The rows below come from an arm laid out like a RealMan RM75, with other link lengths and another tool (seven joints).
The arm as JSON. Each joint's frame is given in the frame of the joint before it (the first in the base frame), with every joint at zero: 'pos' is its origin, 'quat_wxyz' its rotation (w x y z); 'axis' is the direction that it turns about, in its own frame. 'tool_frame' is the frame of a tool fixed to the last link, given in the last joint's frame.
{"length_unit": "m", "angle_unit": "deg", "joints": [
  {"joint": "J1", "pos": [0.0, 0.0, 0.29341], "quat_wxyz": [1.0, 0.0, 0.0, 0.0], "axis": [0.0, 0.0, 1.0]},
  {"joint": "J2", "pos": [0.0, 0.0, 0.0], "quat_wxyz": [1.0, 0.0, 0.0, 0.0], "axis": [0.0, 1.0, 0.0]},
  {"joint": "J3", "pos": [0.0, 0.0, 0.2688], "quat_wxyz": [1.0, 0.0, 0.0, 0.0], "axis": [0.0, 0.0, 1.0]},
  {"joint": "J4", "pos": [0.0, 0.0, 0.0], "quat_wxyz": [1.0, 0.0, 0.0, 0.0], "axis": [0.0, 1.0, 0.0]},
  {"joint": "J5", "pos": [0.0, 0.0, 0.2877], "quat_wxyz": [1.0, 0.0, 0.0, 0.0], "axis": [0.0, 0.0, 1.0]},
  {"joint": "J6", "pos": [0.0, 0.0, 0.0], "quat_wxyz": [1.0, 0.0, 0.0, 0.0], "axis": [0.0, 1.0, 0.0]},
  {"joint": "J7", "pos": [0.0, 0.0, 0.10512], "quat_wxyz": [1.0, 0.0, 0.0, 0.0], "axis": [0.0, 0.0, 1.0]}
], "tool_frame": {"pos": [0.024, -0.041, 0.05], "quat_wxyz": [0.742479, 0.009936, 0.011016, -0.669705]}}
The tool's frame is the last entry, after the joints.
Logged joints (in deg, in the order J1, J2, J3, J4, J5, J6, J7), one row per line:
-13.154, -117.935, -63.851, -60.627, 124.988, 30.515, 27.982
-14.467, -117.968, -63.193, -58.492, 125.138, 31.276, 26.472
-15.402, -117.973, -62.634, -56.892, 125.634, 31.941, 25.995
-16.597, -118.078, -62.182, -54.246, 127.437, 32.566, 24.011
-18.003, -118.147, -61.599, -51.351, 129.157, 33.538, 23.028
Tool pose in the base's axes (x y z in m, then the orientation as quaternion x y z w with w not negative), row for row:
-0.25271, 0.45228, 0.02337, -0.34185, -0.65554, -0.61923, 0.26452
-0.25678, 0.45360, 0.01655, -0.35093, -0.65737, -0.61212, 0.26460
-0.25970, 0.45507, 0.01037, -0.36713, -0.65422, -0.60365, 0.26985
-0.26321, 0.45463, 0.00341, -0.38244, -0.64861, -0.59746, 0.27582
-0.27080, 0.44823, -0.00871, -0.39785, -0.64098, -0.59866, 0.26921
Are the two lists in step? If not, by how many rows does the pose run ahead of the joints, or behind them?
The pose runs 2 rows ahead of the joints: the pose in row i belongs to the joints in row i + 2.
